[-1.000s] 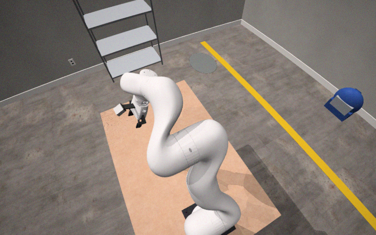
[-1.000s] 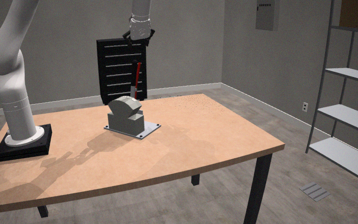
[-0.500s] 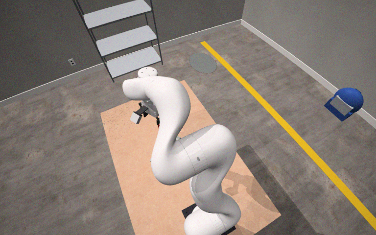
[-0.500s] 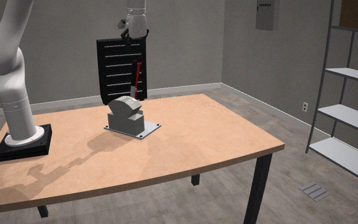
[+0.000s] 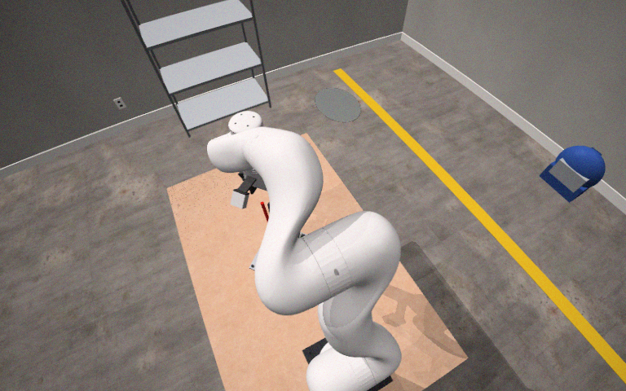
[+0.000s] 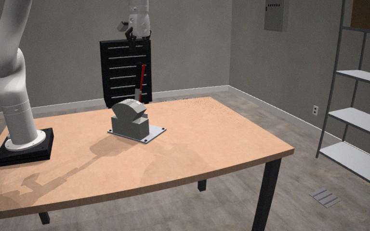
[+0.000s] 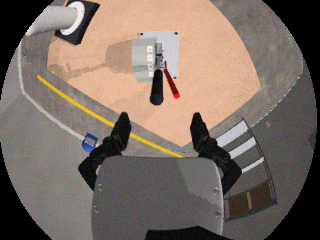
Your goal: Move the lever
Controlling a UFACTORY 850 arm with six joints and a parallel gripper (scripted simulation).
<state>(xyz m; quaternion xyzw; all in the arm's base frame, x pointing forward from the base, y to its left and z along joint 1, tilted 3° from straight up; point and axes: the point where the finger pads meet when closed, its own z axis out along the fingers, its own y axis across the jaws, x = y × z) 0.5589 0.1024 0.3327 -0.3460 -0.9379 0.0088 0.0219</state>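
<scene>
My hand is 200 mm above the red bar and 20 mm to the right of it.
</scene>
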